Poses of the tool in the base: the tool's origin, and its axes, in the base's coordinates. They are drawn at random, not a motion.
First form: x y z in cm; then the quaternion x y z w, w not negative.
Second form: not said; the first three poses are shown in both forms.
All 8 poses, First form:
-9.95 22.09 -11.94 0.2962 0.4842 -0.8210 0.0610
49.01 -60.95 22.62 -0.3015 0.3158 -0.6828 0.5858
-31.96 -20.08 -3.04 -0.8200 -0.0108 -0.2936 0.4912
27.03 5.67 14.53 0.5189 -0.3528 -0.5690 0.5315
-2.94 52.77 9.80 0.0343 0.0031 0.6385 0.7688
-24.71 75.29 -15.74 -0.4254 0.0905 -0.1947 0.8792
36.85 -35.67 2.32 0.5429 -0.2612 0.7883 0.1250
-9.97 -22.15 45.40 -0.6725 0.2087 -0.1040 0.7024
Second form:
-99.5 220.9 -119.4 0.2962 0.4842 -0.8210 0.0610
490.1 -609.5 226.2 -0.3015 0.3158 -0.6828 0.5858
-319.6 -200.8 -30.4 -0.8200 -0.0108 -0.2936 0.4912
270.3 56.7 145.3 0.5189 -0.3528 -0.5690 0.5315
-29.4 527.7 98.0 0.0343 0.0031 0.6385 0.7688
-247.1 752.9 -157.4 -0.4254 0.0905 -0.1947 0.8792
368.5 -356.7 23.2 0.5429 -0.2612 0.7883 0.1250
-99.7 -221.5 454.0 -0.6725 0.2087 -0.1040 0.7024

